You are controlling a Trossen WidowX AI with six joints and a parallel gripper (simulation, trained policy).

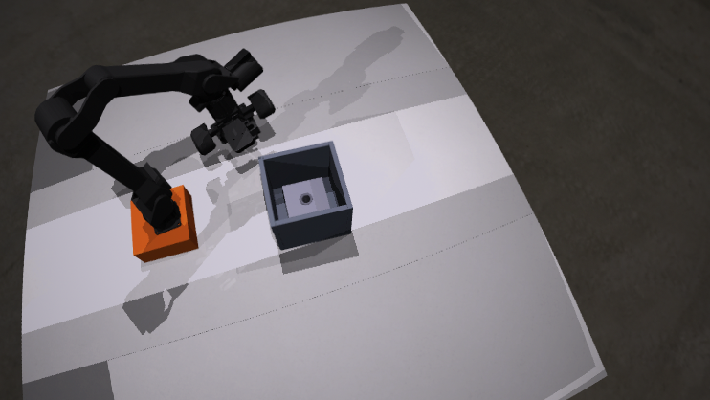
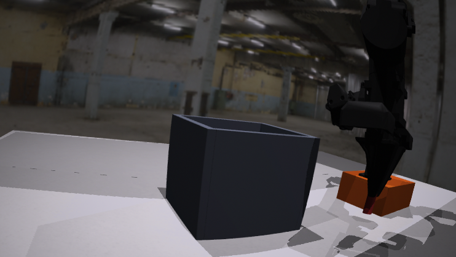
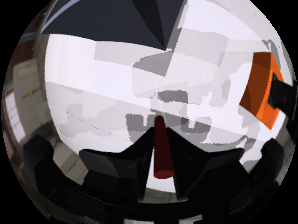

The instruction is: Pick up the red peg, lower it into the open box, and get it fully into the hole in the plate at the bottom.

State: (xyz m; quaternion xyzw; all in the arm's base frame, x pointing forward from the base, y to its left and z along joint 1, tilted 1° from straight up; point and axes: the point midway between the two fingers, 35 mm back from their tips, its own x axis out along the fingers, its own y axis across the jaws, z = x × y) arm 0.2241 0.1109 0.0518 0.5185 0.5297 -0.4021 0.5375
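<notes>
My gripper tip is now 20 cm to the left of the grey plate, 8 cm short of it and 3 cm above it. The rest, counted from my gripper tip: red peg: 2 cm above.
</notes>
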